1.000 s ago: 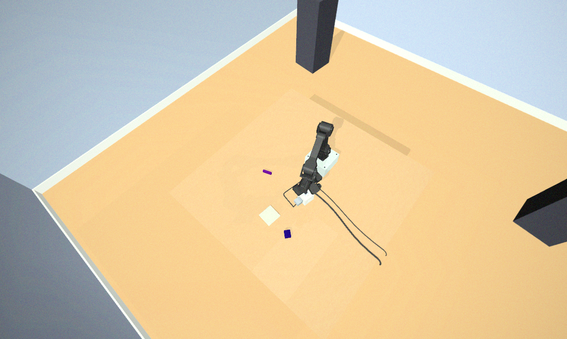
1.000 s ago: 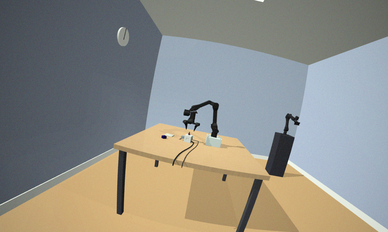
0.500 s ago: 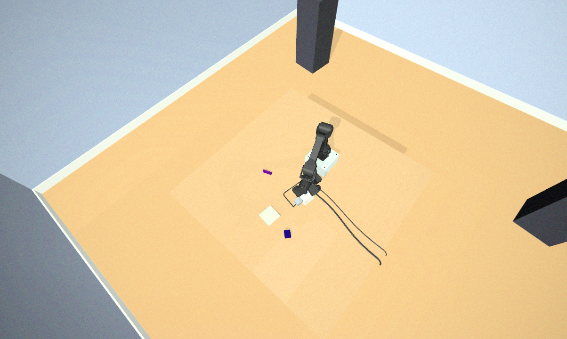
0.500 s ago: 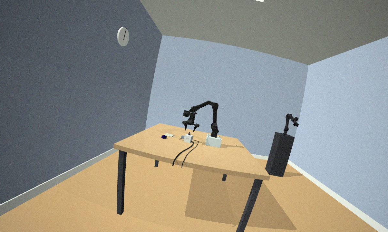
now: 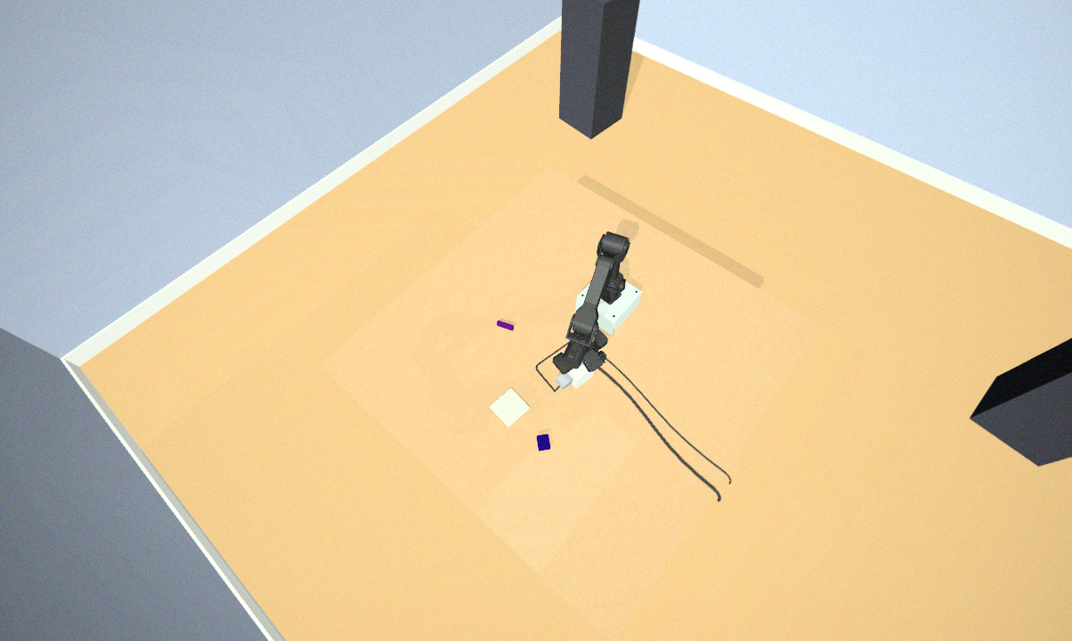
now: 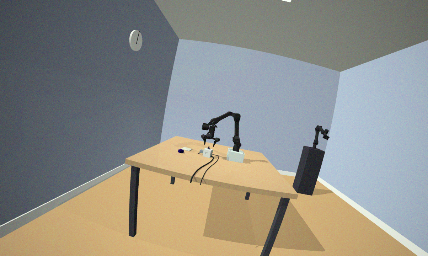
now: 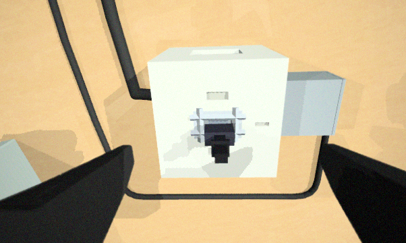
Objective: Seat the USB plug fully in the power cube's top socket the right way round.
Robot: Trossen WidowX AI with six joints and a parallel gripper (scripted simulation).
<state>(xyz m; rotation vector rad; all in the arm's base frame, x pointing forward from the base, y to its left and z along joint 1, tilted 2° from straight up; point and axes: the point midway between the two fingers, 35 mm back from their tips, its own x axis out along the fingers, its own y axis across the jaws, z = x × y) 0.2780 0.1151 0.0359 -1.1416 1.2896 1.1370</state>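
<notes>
The USB plug lies 20 mm below my gripper tip. From my gripper tip the other things lie so: USB socket (40 mm below); dark blue block (250 mm ahead, 100 mm to the left, 100 mm below); white pad (250 mm ahead, 70 mm to the right, 100 mm below).
</notes>
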